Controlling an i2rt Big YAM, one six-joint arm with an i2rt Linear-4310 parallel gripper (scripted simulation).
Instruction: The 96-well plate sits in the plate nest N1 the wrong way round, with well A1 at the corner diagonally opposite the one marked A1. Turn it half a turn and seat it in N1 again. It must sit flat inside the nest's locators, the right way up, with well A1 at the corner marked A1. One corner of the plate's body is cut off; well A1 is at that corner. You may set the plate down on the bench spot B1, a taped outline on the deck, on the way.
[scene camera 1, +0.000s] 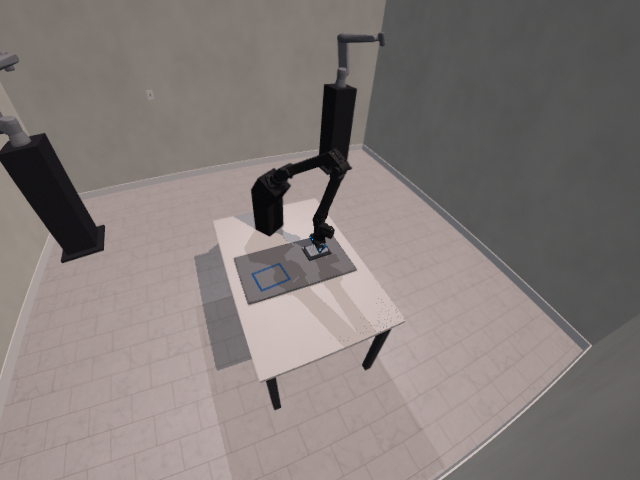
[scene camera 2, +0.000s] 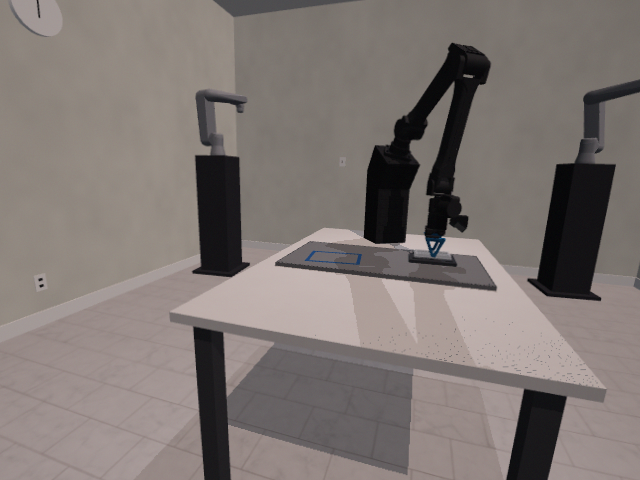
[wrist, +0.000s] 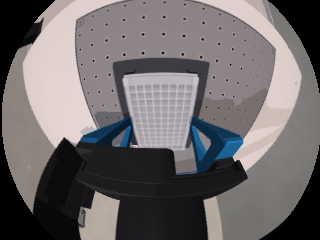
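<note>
There's a 96-well plate (wrist: 154, 127) here, along with a dark plate nest N1 (wrist: 144, 65), and you'd see my gripper (wrist: 161, 119) too.
</note>
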